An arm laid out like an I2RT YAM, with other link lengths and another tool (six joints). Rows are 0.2 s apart.
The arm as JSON. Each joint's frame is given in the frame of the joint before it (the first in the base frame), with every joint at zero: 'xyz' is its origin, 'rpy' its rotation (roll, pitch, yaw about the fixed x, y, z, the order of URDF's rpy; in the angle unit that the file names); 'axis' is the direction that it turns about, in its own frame. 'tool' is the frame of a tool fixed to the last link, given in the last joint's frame.
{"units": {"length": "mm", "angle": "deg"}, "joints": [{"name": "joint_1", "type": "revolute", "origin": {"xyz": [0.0, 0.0, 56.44], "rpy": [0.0, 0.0, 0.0]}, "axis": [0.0, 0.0, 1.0]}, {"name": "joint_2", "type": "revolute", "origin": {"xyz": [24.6, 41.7, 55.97], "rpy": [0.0, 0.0, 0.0]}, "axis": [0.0, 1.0, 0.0]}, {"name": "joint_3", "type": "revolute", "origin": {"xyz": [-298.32, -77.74, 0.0], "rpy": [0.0, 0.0, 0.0]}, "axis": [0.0, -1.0, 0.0]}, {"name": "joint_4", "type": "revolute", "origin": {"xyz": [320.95, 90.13, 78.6], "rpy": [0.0, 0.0, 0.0]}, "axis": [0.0, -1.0, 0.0]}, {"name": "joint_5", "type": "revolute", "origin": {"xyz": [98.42, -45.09, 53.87], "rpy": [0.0, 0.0, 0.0]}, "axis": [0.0, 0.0, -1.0]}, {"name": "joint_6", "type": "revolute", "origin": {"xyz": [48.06, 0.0, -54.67], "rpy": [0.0, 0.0, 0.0]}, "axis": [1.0, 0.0, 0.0]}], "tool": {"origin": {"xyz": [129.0, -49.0, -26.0], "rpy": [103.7, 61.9, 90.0]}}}
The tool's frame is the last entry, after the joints.
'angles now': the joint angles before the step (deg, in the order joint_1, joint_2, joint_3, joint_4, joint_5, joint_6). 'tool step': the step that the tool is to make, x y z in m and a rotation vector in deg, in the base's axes. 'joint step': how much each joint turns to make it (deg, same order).
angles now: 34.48, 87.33, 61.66, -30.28, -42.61, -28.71
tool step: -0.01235, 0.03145, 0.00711, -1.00, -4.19, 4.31
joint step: 4.84, 1.08, 1.98, 0.58, 3.02, -1.93
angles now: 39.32, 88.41, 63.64, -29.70, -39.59, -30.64
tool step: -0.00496, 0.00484, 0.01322, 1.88, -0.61, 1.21
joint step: 0.32, -1.29, 0.04, 0.26, -1.39, -0.12
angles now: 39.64, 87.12, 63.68, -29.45, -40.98, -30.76
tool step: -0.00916, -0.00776, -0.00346, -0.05, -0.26, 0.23
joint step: -0.01, -2.21, -2.67, 0.35, 0.02, -0.42
